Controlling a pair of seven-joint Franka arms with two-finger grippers.
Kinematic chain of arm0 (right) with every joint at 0, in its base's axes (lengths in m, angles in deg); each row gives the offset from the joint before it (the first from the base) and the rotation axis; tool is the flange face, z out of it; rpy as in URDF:
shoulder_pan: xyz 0 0 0.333 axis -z
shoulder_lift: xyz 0 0 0 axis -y
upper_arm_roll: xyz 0 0 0.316 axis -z
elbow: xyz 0.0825 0 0 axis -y
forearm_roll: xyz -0.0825 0 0.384 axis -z
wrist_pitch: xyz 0 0 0 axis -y
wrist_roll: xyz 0.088 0 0 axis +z
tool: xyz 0 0 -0.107 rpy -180 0 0
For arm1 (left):
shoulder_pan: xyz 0 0 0.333 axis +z
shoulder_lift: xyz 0 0 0 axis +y
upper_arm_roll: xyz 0 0 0.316 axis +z
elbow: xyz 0.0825 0 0 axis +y
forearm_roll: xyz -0.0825 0 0.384 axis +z
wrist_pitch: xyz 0 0 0 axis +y
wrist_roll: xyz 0.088 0 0 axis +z
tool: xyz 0 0 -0.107 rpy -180 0 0
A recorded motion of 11 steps. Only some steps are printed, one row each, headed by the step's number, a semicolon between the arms.
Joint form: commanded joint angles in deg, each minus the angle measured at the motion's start. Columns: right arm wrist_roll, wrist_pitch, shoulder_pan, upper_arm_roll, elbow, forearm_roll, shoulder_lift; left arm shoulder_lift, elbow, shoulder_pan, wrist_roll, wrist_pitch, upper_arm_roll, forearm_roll.
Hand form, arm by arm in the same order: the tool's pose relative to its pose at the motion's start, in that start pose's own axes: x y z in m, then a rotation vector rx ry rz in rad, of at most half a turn. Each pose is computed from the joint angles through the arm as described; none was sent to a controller.
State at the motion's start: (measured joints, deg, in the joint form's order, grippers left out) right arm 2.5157 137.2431 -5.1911 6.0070 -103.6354 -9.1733 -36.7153; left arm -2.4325 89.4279 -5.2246 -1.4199 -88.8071 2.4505 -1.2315
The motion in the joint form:
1: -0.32 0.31 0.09 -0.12 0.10 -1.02 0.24; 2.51 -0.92 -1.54 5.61 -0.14 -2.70 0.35
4: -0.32 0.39 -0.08 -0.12 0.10 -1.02 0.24; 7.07 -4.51 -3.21 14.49 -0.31 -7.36 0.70
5: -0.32 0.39 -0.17 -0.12 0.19 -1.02 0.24; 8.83 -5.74 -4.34 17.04 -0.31 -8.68 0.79
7: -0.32 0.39 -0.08 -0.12 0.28 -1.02 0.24; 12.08 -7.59 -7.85 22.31 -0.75 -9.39 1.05
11: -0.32 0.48 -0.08 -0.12 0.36 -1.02 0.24; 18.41 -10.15 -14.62 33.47 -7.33 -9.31 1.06
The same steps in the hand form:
1: 0.0016 -0.0007 -0.0038 0.0139 0.0115 0.0181; 0.0128 0.0401 0.0175 0.0071 -0.0265 -0.0246
4: 0.0016 -0.0026 -0.0039 0.0137 0.0128 0.0152; 0.0307 0.1016 0.0346 0.0091 -0.0417 -0.0697
5: 0.0021 -0.0037 -0.0044 0.0138 0.0143 0.0134; 0.0353 0.1259 0.0429 0.0082 -0.0518 -0.0719
7: 0.0027 -0.0028 -0.0051 0.0140 0.0159 0.0148; 0.0419 0.1692 0.0618 0.0119 -0.0693 -0.0913
11: 0.0033 -0.0029 -0.0058 0.0140 0.0188 0.0147; 0.0577 0.2472 0.1015 -0.0146 -0.0311 -0.1731

